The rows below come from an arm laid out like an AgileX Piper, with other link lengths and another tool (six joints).
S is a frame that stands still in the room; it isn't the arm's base.
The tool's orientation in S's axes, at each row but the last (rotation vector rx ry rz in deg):
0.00 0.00 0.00
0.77 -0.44 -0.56
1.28 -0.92 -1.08
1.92 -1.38 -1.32
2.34 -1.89 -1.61
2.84 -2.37 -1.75
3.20 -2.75 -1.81
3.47 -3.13 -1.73
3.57 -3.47 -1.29
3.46 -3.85 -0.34
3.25 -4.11 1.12
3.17 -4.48 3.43
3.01 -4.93 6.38
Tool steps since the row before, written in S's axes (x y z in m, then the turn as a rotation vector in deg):
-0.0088 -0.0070 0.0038 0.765 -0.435 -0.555
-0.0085 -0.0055 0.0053 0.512 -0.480 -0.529
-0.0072 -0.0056 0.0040 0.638 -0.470 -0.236
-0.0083 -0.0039 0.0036 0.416 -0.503 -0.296
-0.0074 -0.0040 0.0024 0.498 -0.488 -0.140
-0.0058 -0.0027 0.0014 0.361 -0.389 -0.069
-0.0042 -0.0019 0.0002 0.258 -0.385 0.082
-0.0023 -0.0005 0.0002 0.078 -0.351 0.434
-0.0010 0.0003 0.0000 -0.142 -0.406 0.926
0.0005 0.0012 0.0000 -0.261 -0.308 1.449
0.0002 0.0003 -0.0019 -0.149 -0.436 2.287
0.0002 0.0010 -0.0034 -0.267 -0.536 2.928
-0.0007 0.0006 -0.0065 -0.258 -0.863 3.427
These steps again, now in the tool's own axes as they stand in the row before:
-0.0088 -0.0070 0.0038 0.765 -0.435 -0.555
-0.0084 -0.0055 0.0054 0.513 -0.482 -0.526
-0.0070 -0.0056 0.0042 0.643 -0.463 -0.236
-0.0081 -0.0040 0.0039 0.421 -0.503 -0.289
-0.0072 -0.0041 0.0028 0.507 -0.480 -0.137
-0.0057 -0.0028 0.0018 0.370 -0.381 -0.065
-0.0041 -0.0020 0.0005 0.274 -0.372 0.090
-0.0023 -0.0006 0.0004 0.112 -0.321 0.449
-0.0010 0.0003 0.0000 -0.076 -0.350 0.956
0.0005 0.0012 -0.0001 -0.161 -0.221 1.479
0.0001 0.0002 -0.0019 0.009 -0.304 2.313
0.0000 0.0008 -0.0035 -0.063 -0.363 2.966
-0.0012 0.0004 -0.0064 -0.045 -0.664 3.480

